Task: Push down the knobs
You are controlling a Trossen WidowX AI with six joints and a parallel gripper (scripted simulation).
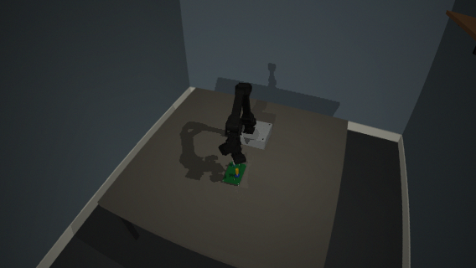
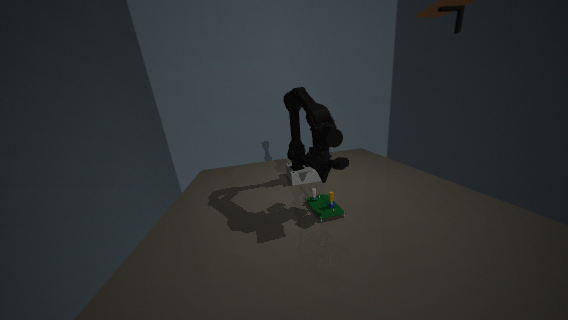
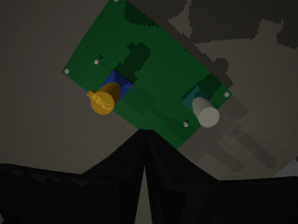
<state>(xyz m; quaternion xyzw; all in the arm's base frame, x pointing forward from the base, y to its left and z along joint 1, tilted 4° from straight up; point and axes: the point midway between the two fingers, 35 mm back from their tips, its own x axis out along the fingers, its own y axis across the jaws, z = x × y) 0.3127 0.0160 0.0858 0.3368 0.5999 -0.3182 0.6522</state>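
My gripper tip is 30 mm short of the orange knob, 10 mm to the right of it and 50 mm above it. The rest, counted from my gripper tip: white knob (40 mm behind, 30 mm to the right, 60 mm below).
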